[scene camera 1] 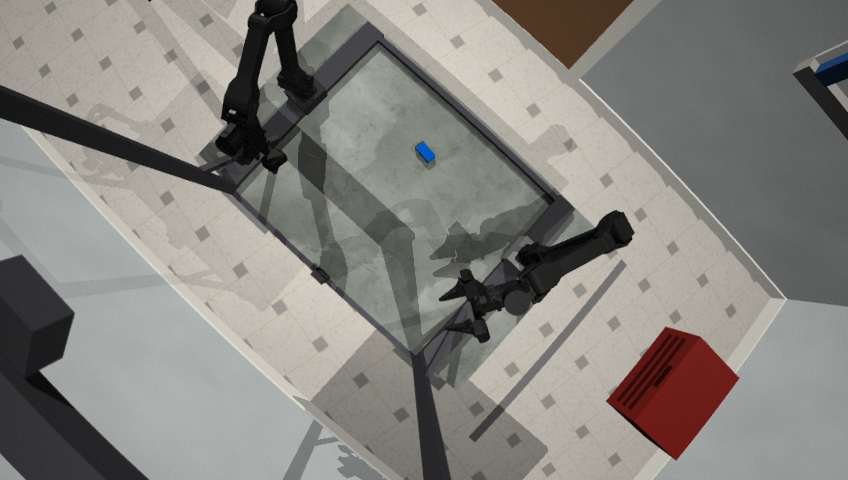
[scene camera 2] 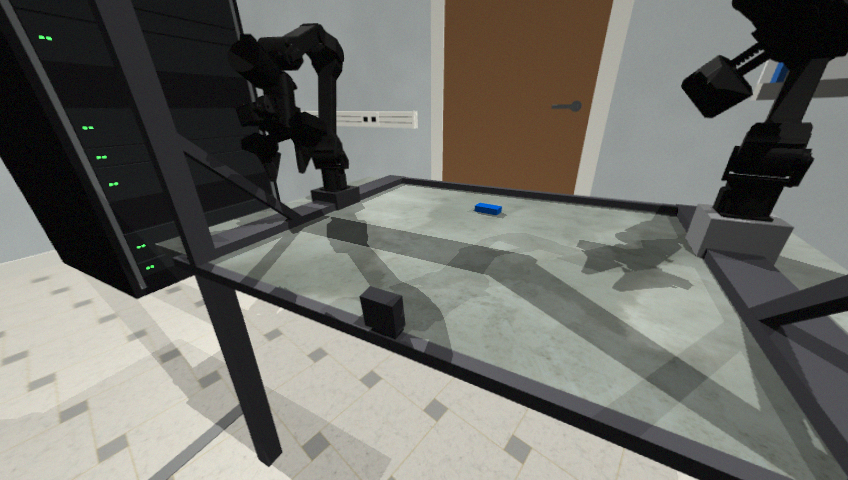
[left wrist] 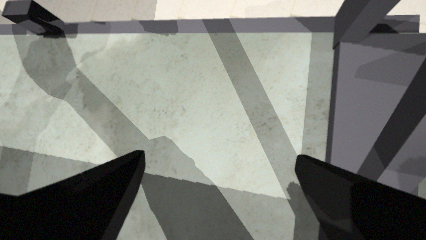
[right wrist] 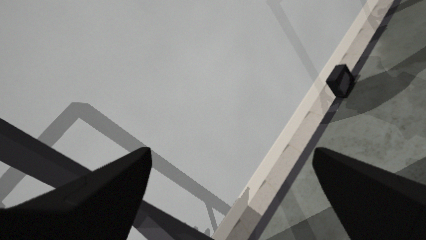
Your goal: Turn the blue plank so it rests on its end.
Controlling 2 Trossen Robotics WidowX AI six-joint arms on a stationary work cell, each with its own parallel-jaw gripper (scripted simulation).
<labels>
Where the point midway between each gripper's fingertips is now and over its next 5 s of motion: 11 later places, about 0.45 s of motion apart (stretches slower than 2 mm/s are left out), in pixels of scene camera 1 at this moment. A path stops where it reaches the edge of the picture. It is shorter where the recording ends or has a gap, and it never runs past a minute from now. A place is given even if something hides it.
My left gripper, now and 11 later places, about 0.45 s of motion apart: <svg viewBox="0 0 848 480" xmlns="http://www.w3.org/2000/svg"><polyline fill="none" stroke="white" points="266,166 287,166 318,151 341,123 356,97 358,87 357,93 355,96 355,100 354,102 354,103 355,103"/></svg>
My right gripper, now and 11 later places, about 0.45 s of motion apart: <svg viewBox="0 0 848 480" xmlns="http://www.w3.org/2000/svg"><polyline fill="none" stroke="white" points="441,314 440,289 438,253 437,216 436,173 435,144 434,147 434,153 433,157 427,155 426,153 427,150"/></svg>
</labels>
